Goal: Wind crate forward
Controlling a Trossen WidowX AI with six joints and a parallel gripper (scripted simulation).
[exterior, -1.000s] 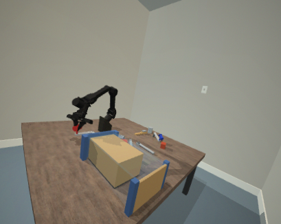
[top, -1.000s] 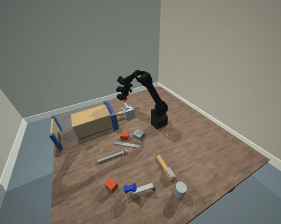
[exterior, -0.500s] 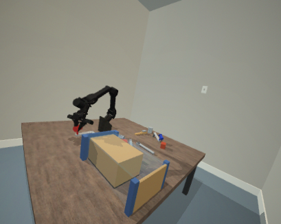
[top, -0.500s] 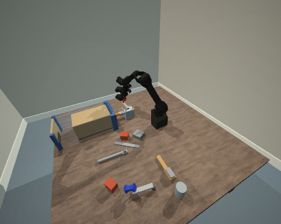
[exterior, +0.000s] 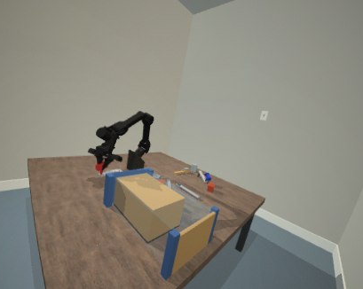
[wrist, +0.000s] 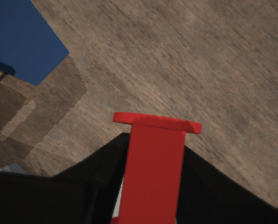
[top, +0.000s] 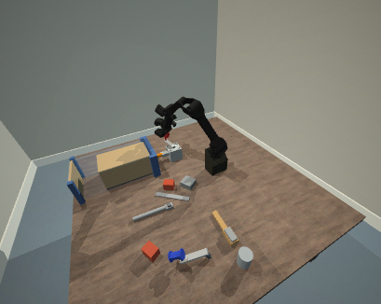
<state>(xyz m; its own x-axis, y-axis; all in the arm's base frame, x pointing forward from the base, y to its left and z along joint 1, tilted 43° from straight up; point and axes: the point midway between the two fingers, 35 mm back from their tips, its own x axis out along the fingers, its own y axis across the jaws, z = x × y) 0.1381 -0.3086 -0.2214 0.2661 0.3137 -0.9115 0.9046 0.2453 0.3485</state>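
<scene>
The red-gripped winch handle lies 10 mm behind my gripper tip, 50 mm to the left of it and 30 mm below it. Also, from my gripper tip: blue frame 150 mm ahead, 90 mm to the left, 20 mm below; red handle knob 10 mm behind, 10 mm to the left; grey winch 30 mm behind, 110 mm to the left, 100 mm below.
</scene>
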